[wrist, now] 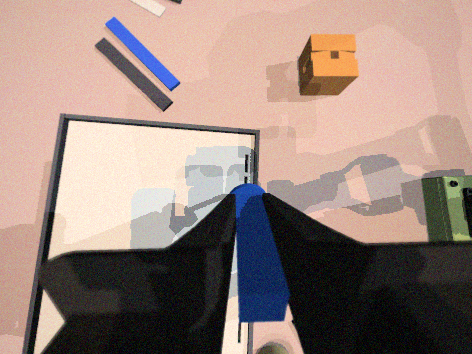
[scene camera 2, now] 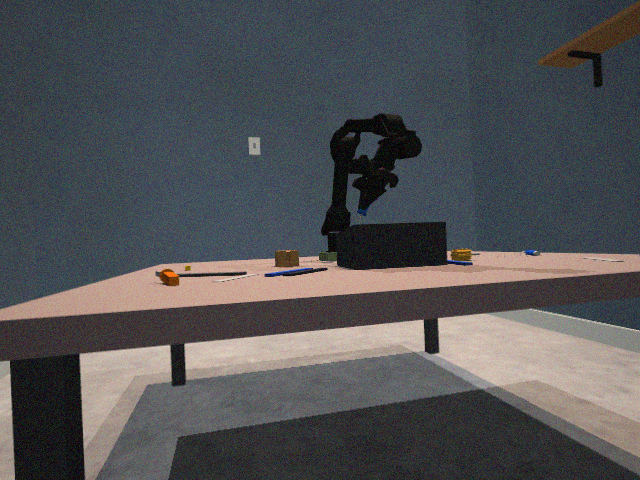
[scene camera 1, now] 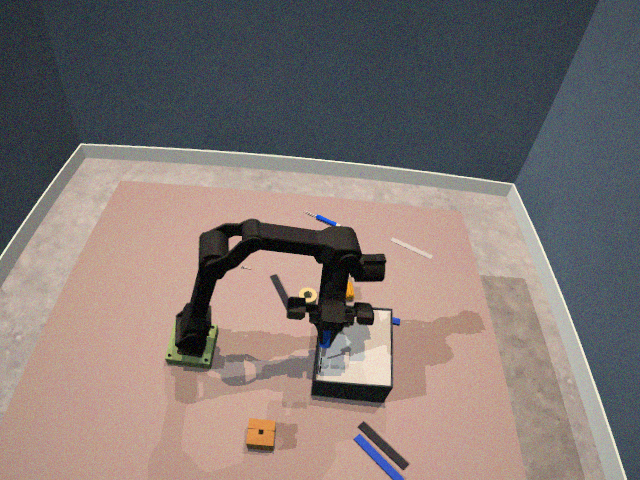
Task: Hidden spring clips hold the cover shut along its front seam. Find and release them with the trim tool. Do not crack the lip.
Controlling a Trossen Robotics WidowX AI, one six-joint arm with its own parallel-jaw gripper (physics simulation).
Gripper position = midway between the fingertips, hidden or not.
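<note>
My gripper (scene camera 1: pixel 325 343), my gripper (wrist: pixel 248 200) and my gripper (scene camera 2: pixel 360 209) are the same gripper, carrying a blue trim tool (wrist: pixel 263 294) clear of everything else. A cover (scene camera 1: pixel 361 354) is visible as well; the wrist view also shows the cover (wrist: pixel 122 187).
</note>
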